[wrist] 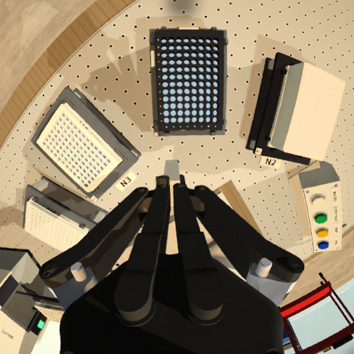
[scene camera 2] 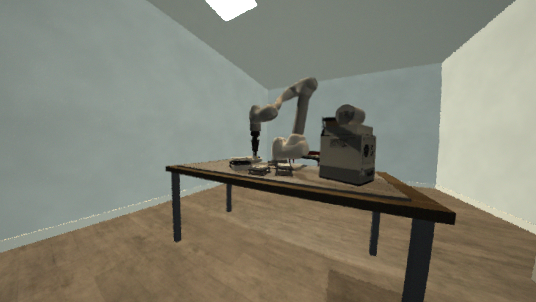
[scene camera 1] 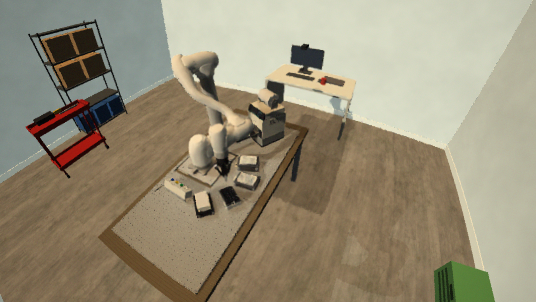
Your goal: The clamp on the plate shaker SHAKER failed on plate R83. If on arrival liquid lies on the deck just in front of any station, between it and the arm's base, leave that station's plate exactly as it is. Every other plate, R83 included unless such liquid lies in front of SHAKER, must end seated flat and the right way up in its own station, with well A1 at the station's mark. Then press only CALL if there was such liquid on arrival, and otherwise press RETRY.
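Observation:
My gripper is shut and empty, pointing down above the deck on the arm's-base side of the black plate. The black plate with pale blue wells lies in the middle station; no name label for it is readable. A white plate lies in station N3. A tall white plate or block stands in the black station N2. Another white plate lies at lower left, partly hidden by the gripper. I make out no liquid; the fingers hide some deck.
The button box with white, green, yellow and blue buttons stands beside N2. A large boxy instrument stands at the other end of the table. A red cart stands off the table.

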